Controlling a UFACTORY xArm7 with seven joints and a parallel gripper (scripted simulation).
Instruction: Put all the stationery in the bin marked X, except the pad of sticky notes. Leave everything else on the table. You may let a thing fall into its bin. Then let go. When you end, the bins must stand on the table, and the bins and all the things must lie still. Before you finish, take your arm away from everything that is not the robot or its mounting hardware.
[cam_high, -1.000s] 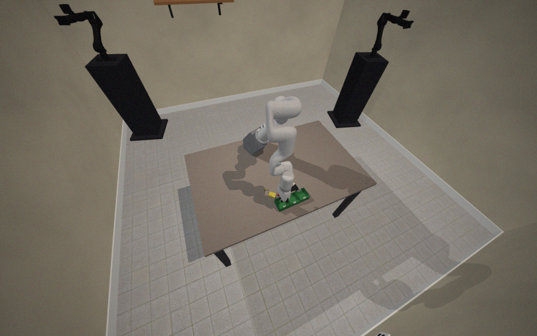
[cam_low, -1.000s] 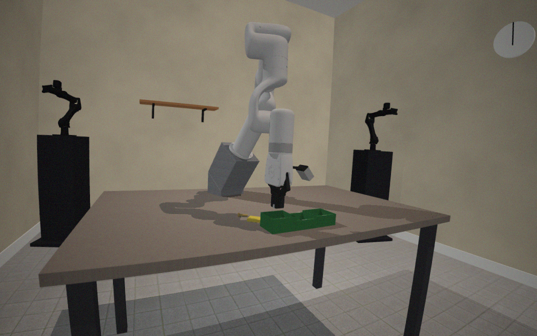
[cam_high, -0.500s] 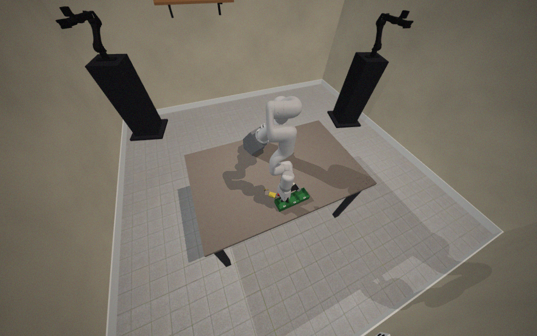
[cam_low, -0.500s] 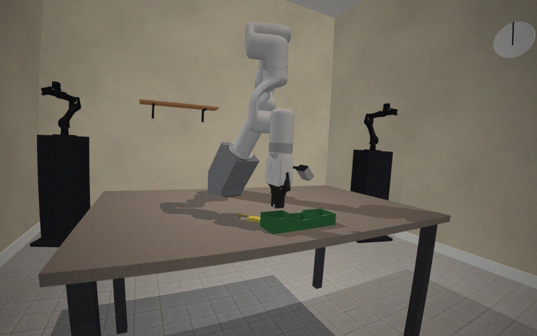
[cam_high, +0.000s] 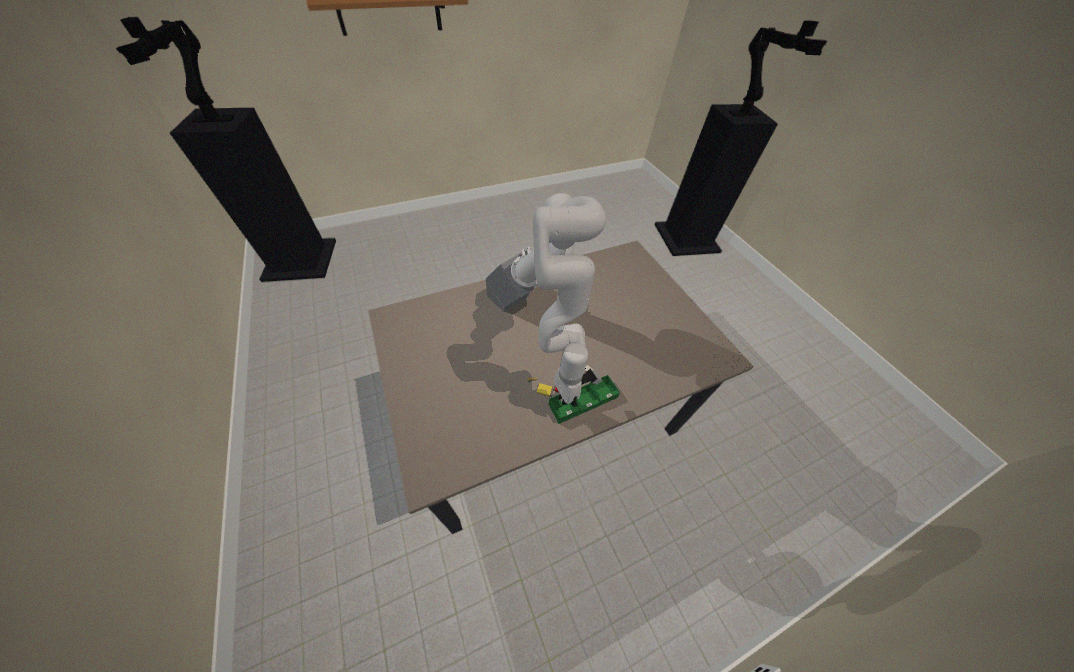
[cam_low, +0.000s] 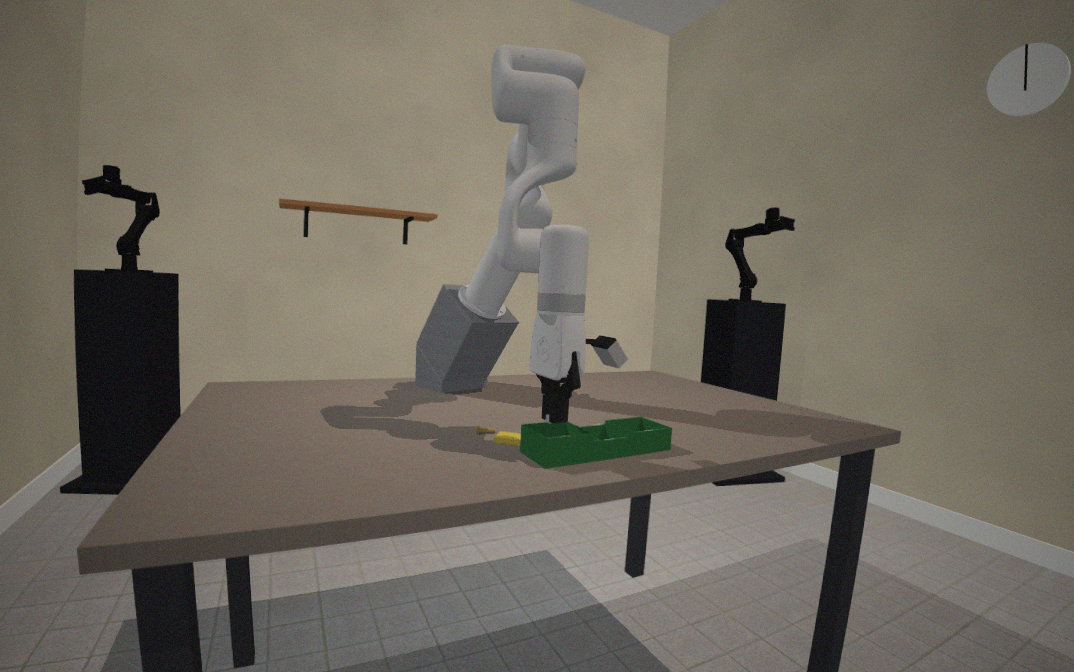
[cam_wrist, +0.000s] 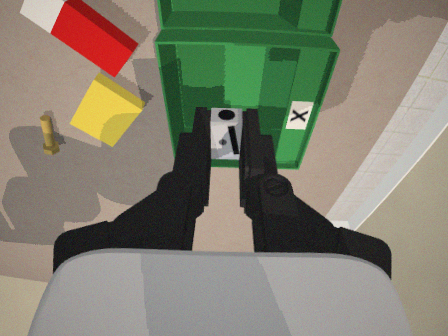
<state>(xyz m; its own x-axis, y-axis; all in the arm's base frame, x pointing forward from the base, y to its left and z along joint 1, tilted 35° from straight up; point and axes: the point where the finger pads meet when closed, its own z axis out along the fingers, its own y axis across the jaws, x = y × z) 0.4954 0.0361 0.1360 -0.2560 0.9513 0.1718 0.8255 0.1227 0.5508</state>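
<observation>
My gripper is now 100 mm past the red eraser, 70 mm above it and 10 mm to the right of it. The rest, counted from my hand: green bin row 80 mm to the left, 60 mm below, 20 mm behind; then grey pencil sharpener 10 mm below; then yellow sticky-note pad 80 mm behind, 70 mm below, 60 mm to the right.
</observation>
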